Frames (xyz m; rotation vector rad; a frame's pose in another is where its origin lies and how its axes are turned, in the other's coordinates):
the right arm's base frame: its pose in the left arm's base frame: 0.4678 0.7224 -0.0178 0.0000 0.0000 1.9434
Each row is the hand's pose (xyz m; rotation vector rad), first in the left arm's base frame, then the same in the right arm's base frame.
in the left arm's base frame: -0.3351 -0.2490 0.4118 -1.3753 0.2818 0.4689
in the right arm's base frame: -0.6125 1.1014 0.4296 -0.5750 1.3715 -1.1378
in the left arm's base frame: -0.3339 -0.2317 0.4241 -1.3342 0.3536 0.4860
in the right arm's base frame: -0.5968 1.0940 0.4419 -0.4867 1.3757 -1.1331
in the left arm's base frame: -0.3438 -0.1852 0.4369 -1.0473 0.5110 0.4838
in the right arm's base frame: -0.5499 1.0863 0.4547 -0.1796 1.2285 -1.2291
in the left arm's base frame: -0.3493 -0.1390 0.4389 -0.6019 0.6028 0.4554
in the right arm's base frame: -0.5048 1.0746 0.4567 0.1710 0.9033 -1.3647
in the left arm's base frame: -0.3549 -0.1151 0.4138 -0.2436 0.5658 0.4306
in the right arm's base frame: -0.4805 1.0711 0.4316 0.3591 0.5663 -1.4481
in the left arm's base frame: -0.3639 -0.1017 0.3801 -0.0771 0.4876 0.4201
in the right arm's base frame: -0.4648 1.0746 0.3979 0.3924 0.3699 -1.4817
